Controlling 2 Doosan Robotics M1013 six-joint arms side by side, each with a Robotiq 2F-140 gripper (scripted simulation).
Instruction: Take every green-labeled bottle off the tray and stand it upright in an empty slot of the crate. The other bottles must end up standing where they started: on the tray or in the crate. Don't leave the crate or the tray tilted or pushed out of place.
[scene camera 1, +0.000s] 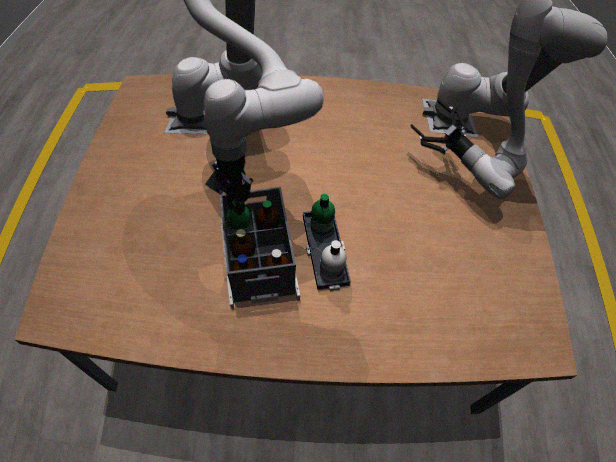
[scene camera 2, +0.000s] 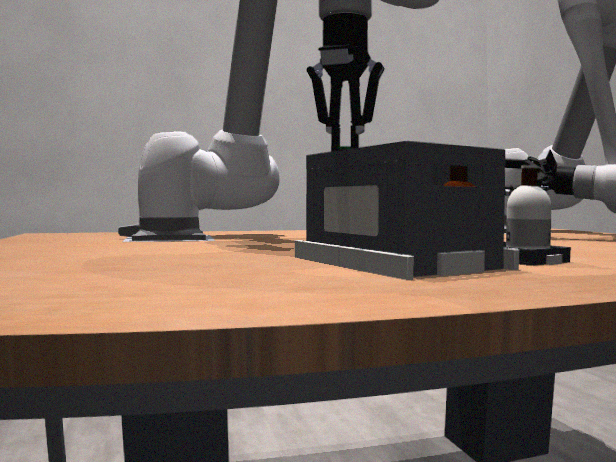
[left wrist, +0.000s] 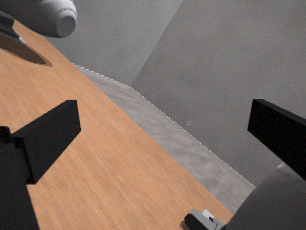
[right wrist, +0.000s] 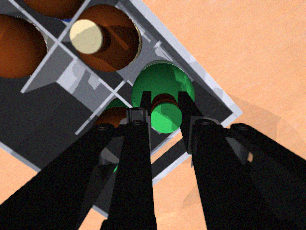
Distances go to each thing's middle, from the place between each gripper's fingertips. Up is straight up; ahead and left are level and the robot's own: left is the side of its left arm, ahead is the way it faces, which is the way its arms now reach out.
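The crate (scene camera 2: 390, 197) is 80 mm ahead of my right hand, 60 mm to the left of it and 100 mm below it. There's a tray (scene camera 1: 317, 243) as well, and from my right hand it's 50 mm ahead, 270 mm to the left and 180 mm below.
With the crate, counting from my left hand, you get 610 mm to the right, 500 mm ahead and 90 mm below. As for the tray, my left hand is 160 mm above it, 400 mm to the left of it and 470 mm short of it.
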